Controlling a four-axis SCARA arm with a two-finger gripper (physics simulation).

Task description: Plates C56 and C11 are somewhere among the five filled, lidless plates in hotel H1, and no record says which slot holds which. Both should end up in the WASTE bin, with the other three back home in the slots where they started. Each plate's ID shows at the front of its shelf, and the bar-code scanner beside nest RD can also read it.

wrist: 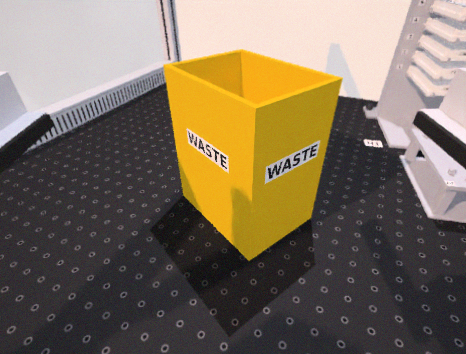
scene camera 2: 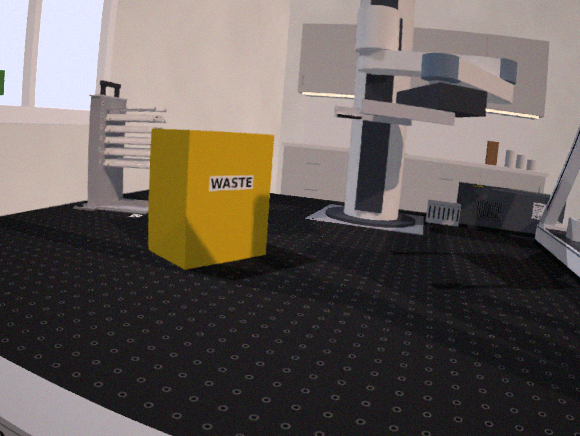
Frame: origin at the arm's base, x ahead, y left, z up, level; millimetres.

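Seen in the pictures: gripper, fingertip midpoint: [wrist: 232, 98] [scene camera 2: 347, 109]; arm's base, link origin: [scene camera 2: 369, 221].
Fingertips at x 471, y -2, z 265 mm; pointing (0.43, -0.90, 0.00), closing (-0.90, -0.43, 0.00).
Offsets run from my fingertips to a thing's top centre. "pt": to the spot under its first point.
The hotel H1 [scene camera 2: 104, 155] [wrist: 392, 95] stands upright behind the bin. Several pale plates @[dy -557, dx -168, dz -74 mm] [scene camera 2: 127, 141] [wrist: 440, 49] lie stacked on its shelves; their IDs are too small to read. The yellow WASTE bin @[dy -198, dx +77, dz -52 mm] [scene camera 2: 227, 215] [wrist: 287, 200] stands upright and open-topped on the dark deck; its inner walls show in the wrist view, its bottom is hidden. My gripper [scene camera 2: 350, 111] [wrist: 232, 98] is open, with no plate between its fingers. It is raised above the deck, with its fingers at the left and right edges of the wrist view and the bin beyond them.
A pale stand [wrist: 452, 197] is at the right in the wrist view, partly behind the right finger. The arm's column [scene camera 2: 375, 170] rises behind the bin. A grey vented wall edge @[pt dy -374, dx +532, dz -243 mm] [wrist: 105, 107] runs along the left. A slanted frame [scene camera 2: 561, 187] stands at the far right.
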